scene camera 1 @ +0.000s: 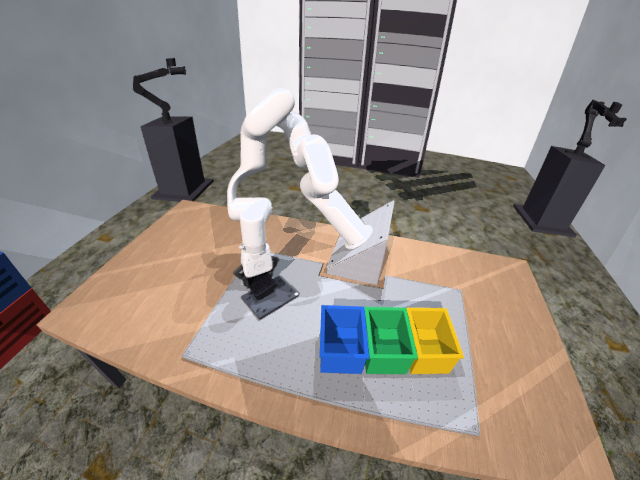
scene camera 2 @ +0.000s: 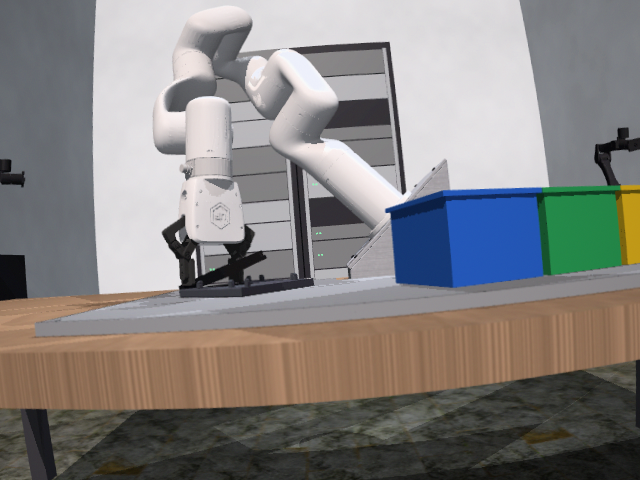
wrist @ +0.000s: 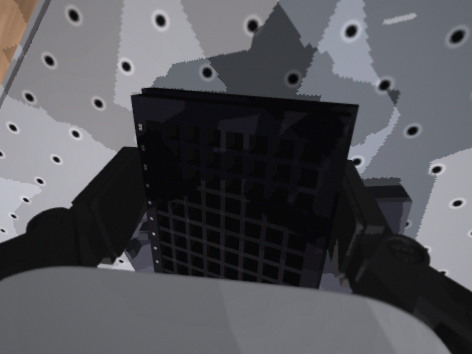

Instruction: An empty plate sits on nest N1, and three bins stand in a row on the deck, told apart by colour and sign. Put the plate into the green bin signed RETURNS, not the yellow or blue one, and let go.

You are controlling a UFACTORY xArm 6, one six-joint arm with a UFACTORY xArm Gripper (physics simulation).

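Frame: origin at the arm's base, x ahead, y left, z up, level; metres.
Seen in the pictures: gripper, fingertip midpoint: [scene camera 1: 258, 282] [scene camera 2: 213, 283] [wrist: 234, 179]; arm's base, origin of the base link: [scene camera 1: 359, 238].
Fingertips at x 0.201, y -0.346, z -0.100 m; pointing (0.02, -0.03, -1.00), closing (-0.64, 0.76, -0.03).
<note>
Pixels of each thing's top centre, then the offset from my fingertips to it. "spot": a spot on its surface instead. Level surfaces: height alone.
- black nest, middle of its top: [wrist: 248, 290] [scene camera 2: 247, 276] [scene camera 1: 269, 293] 0.057 m left, 0.052 m ahead, 0.008 m up
- yellow bin, surface spot: [scene camera 2: 630, 227] spot: 0.540 m left, 0.267 m ahead, 0.033 m up
- grey deck, its level: 0.014 m down
The dark plate [scene camera 1: 263, 285] [scene camera 2: 219, 271] [wrist: 227, 200] is tilted over the black nest [scene camera 1: 281, 302] [scene camera 2: 276, 286] [wrist: 392, 217]; in scene view 2 its left end is low at the nest and its right end stands up. My gripper [scene camera 1: 259, 281] [scene camera 2: 211, 277] [wrist: 234, 179] points down with its fingers wide apart, one at each side of the plate. In the wrist view both pads meet the plate's side edges, so it is shut on the plate. The green bin [scene camera 1: 388, 364] [scene camera 2: 581, 232] stands in the middle of the row; its inside looks empty. I cannot read its sign.
The blue bin [scene camera 1: 343, 364] [scene camera 2: 493, 242] is left of the green one, and the yellow bin [scene camera 1: 434, 365] [scene camera 2: 630, 227] is right of it. The bins touch each other on the grey deck [scene camera 1: 289, 356] [scene camera 2: 336, 304]. My arm's slanted metal base [scene camera 1: 359, 266] stands behind them.
</note>
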